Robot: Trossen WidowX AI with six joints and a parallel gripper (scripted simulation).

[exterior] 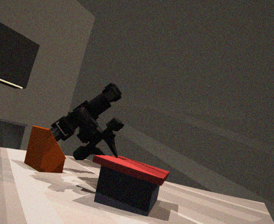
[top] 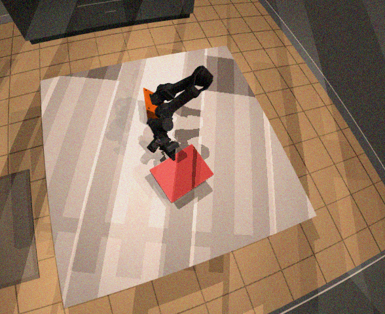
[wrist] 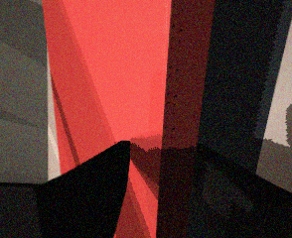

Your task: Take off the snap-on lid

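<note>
Right now the red lid is 70 mm ahead of my gripper tip and 20 mm to the left of it. Round my gripper tip: storage box: 70 mm ahead, 20 mm to the left, 60 mm below.
</note>
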